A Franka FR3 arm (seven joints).
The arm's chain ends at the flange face. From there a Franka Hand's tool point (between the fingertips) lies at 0.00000 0.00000 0.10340 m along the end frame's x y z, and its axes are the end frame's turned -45 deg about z.
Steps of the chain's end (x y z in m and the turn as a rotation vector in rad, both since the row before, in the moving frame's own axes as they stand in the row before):
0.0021, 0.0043, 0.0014, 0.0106, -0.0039, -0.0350
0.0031, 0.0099, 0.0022, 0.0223, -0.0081, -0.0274
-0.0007, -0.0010, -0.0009, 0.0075, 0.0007, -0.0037
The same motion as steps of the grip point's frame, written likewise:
-0.0011, 0.0035, 0.0014, 0.0103, 0.0047, -0.0350
-0.0038, 0.0070, 0.0022, 0.0215, 0.0100, -0.0274
0.0008, -0.0017, -0.0009, 0.0048, 0.0058, -0.0037

